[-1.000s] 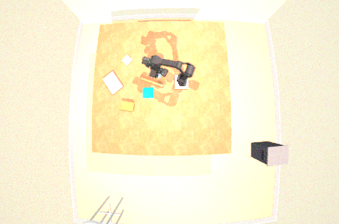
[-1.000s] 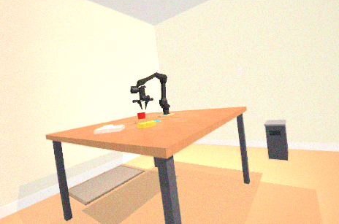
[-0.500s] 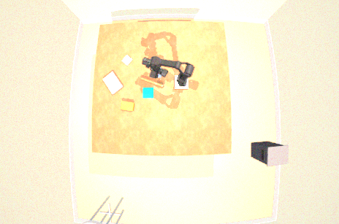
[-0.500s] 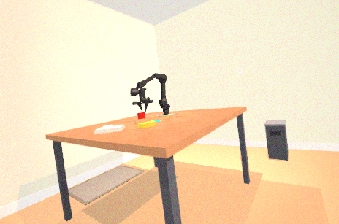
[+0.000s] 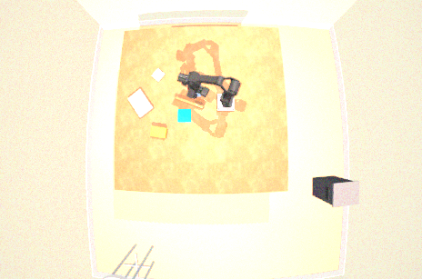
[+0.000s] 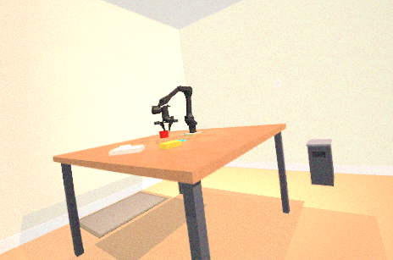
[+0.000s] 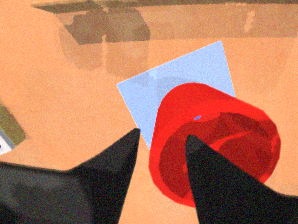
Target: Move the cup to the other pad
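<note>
My gripper tip is now 40 mm above the green marble, 10 mm to the left of it and 10 mm short of it. The rest, counted from my gripper tip: cyan pad (160 mm to the left, 110 mm ahead, 60 mm below); then pale blue pad (60 mm below, 20 mm ahead, 10 mm to the right); then red cup (20 mm to the right, 20 mm below, 20 mm ahead).
</note>
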